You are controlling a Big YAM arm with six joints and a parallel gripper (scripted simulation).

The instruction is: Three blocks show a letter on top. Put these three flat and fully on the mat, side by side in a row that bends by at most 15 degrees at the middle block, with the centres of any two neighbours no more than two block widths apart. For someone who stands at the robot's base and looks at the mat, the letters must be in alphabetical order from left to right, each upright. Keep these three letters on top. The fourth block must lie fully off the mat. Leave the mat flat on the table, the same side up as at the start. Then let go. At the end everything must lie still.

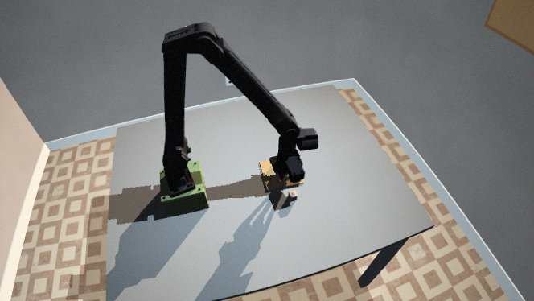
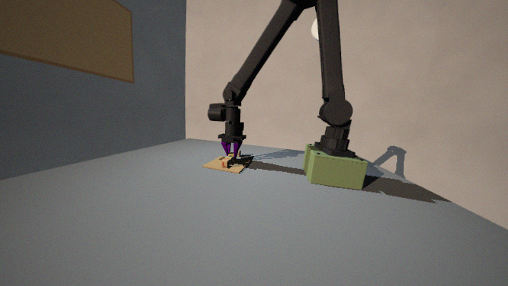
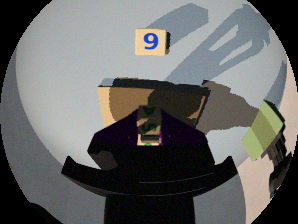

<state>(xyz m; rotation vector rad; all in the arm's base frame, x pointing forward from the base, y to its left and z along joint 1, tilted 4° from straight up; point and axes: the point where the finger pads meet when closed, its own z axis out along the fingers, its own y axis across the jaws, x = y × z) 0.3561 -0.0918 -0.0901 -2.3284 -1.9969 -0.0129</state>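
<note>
My gripper is now 1 cm short of the block and 4 cm to the right of it. Round my hand: tan mat 1 cm ahead, 4 cm to the left, 2 cm below.
</note>
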